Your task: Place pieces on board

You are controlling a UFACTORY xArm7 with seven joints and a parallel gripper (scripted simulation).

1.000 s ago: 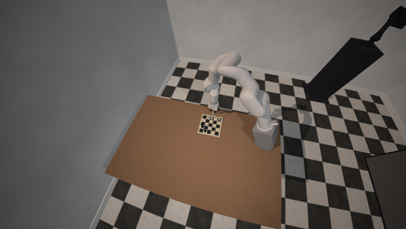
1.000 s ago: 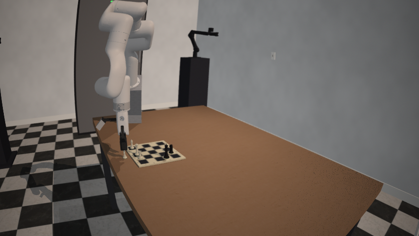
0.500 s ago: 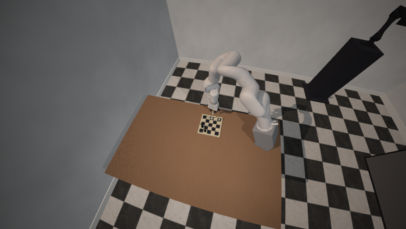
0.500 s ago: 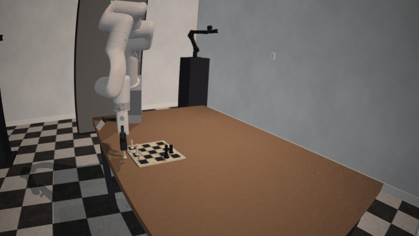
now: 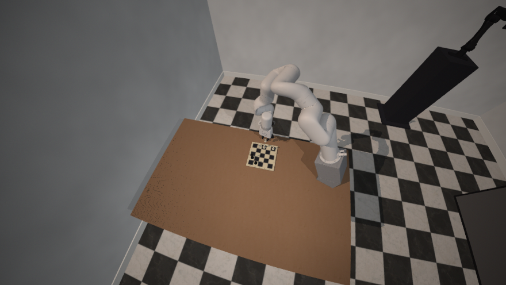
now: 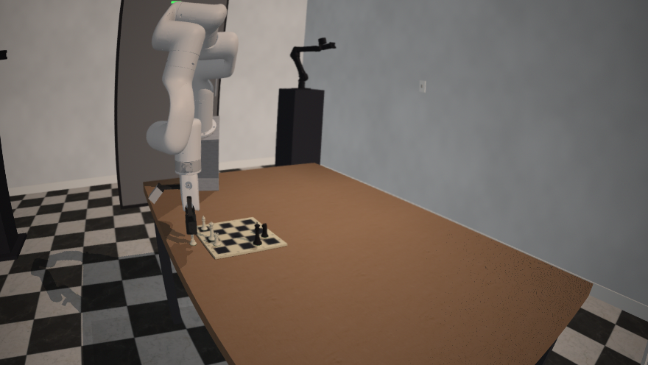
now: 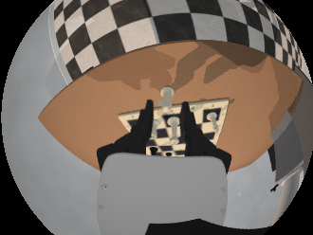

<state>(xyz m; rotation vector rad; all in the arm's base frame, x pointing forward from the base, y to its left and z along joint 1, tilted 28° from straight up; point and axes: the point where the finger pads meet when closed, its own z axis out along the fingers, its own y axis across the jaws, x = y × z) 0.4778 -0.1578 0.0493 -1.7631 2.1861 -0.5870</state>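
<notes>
My hand is 140 mm to the right of the chessboard and 60 mm above it. Also, from my hand: black knight: 220 mm to the left, 40 mm below, 30 mm ahead.
</notes>
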